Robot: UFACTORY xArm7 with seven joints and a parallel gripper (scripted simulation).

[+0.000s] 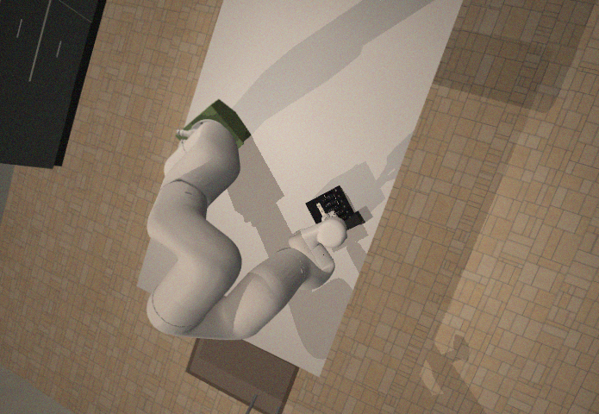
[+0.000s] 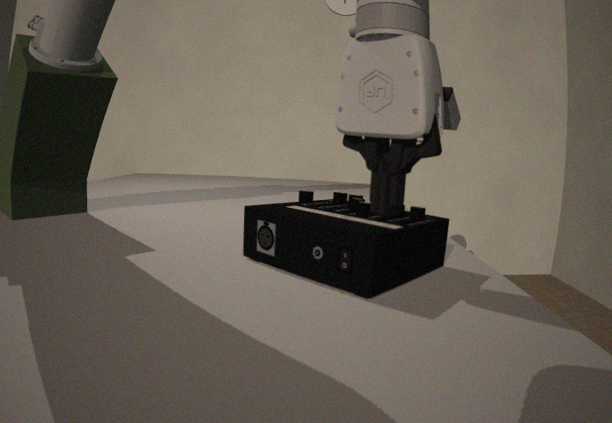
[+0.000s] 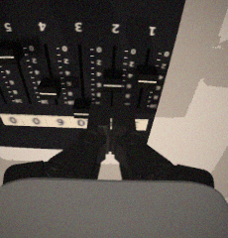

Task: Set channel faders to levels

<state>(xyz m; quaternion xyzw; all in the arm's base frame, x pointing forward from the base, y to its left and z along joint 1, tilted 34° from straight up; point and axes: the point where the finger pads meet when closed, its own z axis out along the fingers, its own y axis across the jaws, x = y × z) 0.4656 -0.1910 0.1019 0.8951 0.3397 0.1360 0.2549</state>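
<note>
The master fader cap is 90 mm to the left of my hand, 60 mm behind it and 10 mm below it.
</note>
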